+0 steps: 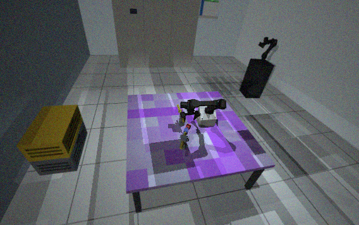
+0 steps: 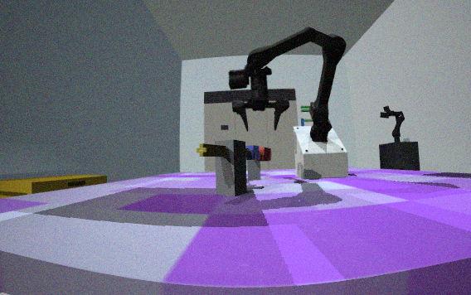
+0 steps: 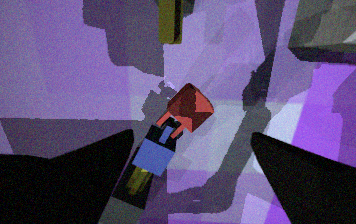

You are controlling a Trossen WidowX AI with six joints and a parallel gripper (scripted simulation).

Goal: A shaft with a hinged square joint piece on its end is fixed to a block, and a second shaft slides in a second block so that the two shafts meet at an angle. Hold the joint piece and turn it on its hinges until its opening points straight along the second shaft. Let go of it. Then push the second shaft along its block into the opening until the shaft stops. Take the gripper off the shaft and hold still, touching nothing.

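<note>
Right now my gripper tip is 80 mm above the red joint piece.
</note>
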